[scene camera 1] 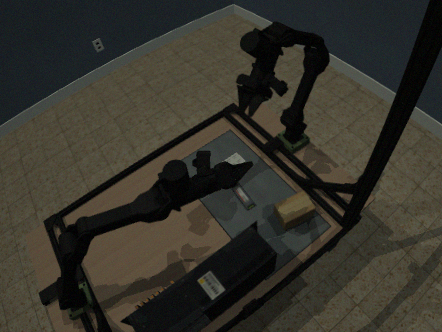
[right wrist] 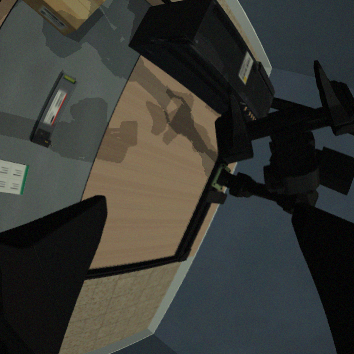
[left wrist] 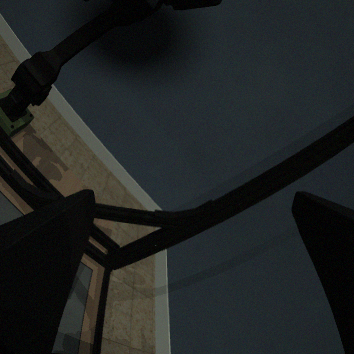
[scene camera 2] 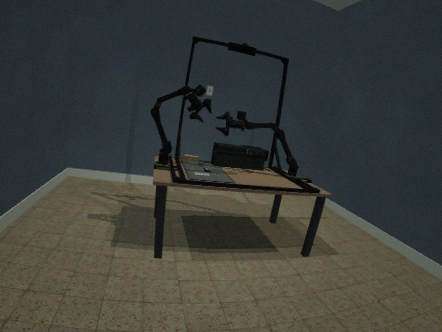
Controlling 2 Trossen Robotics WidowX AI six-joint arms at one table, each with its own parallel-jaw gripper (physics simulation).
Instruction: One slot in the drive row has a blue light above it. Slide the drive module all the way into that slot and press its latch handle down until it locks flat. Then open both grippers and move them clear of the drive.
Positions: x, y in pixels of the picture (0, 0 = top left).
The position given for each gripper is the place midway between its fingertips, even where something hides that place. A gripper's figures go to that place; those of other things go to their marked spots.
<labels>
The left gripper (scene camera 1: 247, 165): 0.80 m from the lens. The right gripper (scene camera 1: 245, 115): 0.88 m from the lens.
</labels>
